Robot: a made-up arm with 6 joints. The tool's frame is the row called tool.
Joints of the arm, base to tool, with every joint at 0 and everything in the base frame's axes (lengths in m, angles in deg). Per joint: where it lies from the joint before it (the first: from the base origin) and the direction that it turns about. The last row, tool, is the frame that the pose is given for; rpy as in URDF.
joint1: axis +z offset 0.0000 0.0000 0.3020
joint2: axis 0 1 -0.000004 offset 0.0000 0.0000 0.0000
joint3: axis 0 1 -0.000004 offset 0.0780 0.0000 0.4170
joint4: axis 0 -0.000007 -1 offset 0.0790 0.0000 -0.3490
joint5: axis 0 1 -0.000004 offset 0.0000 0.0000 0.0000
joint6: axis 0 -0.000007 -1 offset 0.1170 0.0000 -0.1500
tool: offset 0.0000 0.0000 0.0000 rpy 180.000 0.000 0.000
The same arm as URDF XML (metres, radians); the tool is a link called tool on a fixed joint. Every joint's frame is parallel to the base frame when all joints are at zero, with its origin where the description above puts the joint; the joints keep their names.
<robot name="arm">
<link name="base"/>
<link name="link1"/>
<link name="link2"/>
<link name="link3"/>
<link name="link4"/>
<link name="link5"/>
<link name="link6"/>
<link name="tool"/>
<joint name="joint1" type="continuous"><parent link="base"/><child link="link1"/><origin xyz="0.0000 0.0000 0.3020"/><axis xyz="0 0 1"/></joint>
<joint name="joint2" type="continuous"><parent link="link1"/><child link="link2"/><origin xyz="0.0000 0.0000 0.0000"/><axis xyz="0 1 0"/></joint>
<joint name="joint3" type="continuous"><parent link="link2"/><child link="link3"/><origin xyz="0.0780 0.0000 0.4170"/><axis xyz="0 1 0"/></joint>
<joint name="joint4" type="continuous"><parent link="link3"/><child link="link4"/><origin xyz="0.0790 0.0000 -0.3490"/><axis xyz="0 0 -1"/></joint>
<joint name="joint5" type="continuous"><parent link="link4"/><child link="link5"/><origin xyz="0.0000 0.0000 0.0000"/><axis xyz="0 1 0"/></joint>
<joint name="joint6" type="continuous"><parent link="link5"/><child link="link6"/><origin xyz="0.1170 0.0000 -0.1500"/><axis xyz="0 0 -1"/></joint>
<joint name="tool_fixed" type="fixed"><parent link="link6"/><child link="tool"/><origin xyz="0.0000 0.0000 0.0000" rpy="3.1416 0.0000 0.0000"/></joint>
</robot>

